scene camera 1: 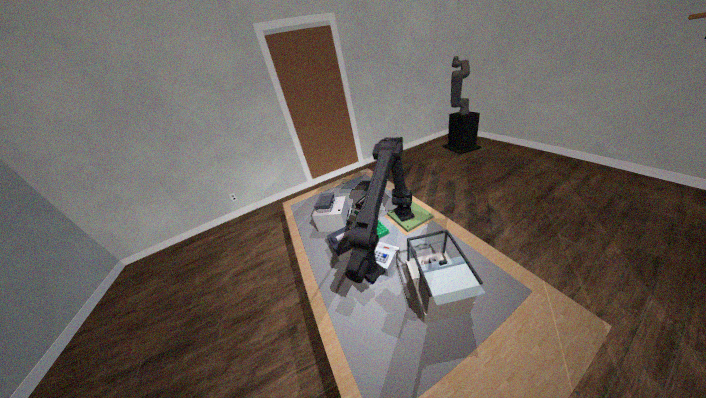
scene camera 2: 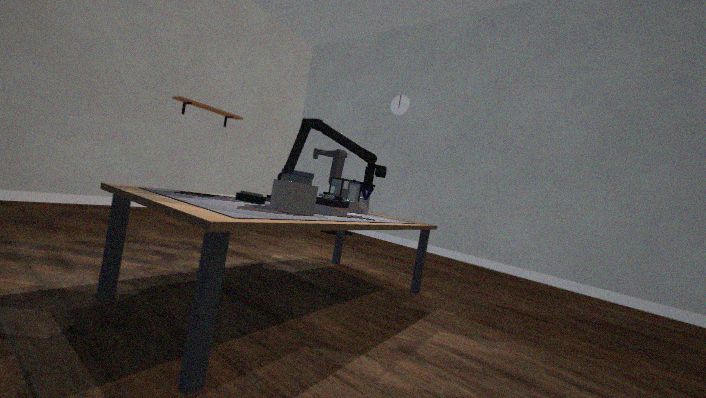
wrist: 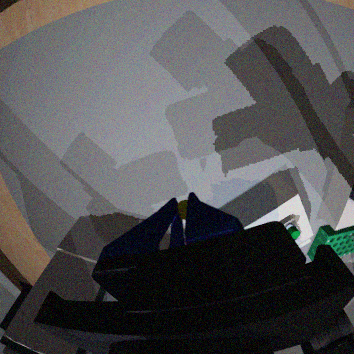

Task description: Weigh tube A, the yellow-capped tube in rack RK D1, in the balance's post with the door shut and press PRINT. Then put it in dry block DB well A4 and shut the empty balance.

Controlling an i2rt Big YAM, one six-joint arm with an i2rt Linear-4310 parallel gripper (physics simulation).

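There's a tube A here, and my gripper holds the tube A clear of everything else.
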